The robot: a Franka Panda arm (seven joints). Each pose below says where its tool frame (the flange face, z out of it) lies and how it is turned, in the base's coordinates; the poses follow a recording.
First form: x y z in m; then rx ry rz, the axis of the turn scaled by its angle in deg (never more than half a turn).
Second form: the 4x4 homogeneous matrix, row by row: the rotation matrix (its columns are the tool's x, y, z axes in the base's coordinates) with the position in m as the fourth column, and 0 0 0 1 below. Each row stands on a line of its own. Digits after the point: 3 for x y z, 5 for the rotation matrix.
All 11 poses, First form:
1: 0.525, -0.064, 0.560, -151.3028, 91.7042, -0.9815
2: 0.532, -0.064, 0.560, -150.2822, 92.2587, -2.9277
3: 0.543, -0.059, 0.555, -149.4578, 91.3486, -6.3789
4: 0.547, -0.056, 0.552, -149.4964, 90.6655, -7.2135
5: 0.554, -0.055, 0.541, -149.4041, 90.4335, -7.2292
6: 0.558, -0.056, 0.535, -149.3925, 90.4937, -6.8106
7: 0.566, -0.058, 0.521, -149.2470, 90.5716, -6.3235
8: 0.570, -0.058, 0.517, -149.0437, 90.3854, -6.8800
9: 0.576, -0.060, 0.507, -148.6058, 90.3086, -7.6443
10: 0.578, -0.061, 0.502, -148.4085, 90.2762, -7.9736
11: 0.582, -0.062, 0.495, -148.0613, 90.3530, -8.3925
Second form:
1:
0.46302, -0.88556, 0.03727, 0.525
-0.88616, -0.46164, 0.04010, -0.064
-0.01830, -0.05159, -0.99850, 0.560
0, 0, 0, 1

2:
0.45271, -0.88954, 0.06142, 0.532
-0.89164, -0.45125, 0.03666, -0.064
-0.00489, -0.07136, -0.99744, 0.560
0, 0, 0, 1

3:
0.45506, -0.88427, 0.10485, 0.543
-0.89026, -0.45431, 0.03230, -0.059
0.01907, -0.10804, -0.99396, 0.555
0, 0, 0, 1

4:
0.46074, -0.87998, 0.11555, 0.547
-0.88718, -0.46031, 0.03197, -0.056
0.02505, -0.11724, -0.99279, 0.552
0, 0, 0, 1

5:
0.46233, -0.87889, 0.11753, 0.554
-0.88639, -0.46161, 0.03489, -0.055
0.02359, -0.12030, -0.99246, 0.541
0, 0, 0, 1

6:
0.46203, -0.87958, 0.11342, 0.558
-0.88665, -0.46093, 0.03726, -0.056
0.01951, -0.11778, -0.99285, 0.535
0, 0, 0, 1

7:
0.46094, -0.88063, 0.10967, 0.566
-0.88733, -0.45927, 0.04156, -0.058
0.01377, -0.11646, -0.99310, 0.521
0, 0, 0, 1

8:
0.46123, -0.87948, 0.11740, 0.570
-0.88711, -0.45964, 0.04194, -0.058
0.01707, -0.12349, -0.99220, 0.517
0, 0, 0, 1

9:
0.45923, -0.87898, 0.12846, 0.576
-0.88807, -0.45771, 0.04287, -0.060
0.02112, -0.13376, -0.99079, 0.507
0, 0, 0, 1

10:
0.45830, -0.87875, 0.13328, 0.578
-0.88850, -0.45682, 0.04333, -0.061
0.02281, -0.13828, -0.99013, 0.502
0, 0, 0, 1

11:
0.45558, -0.87917, 0.13965, 0.582
-0.88985, -0.45411, 0.04408, -0.062
0.02466, -0.14436, -0.98922, 0.495
0, 0, 0, 1

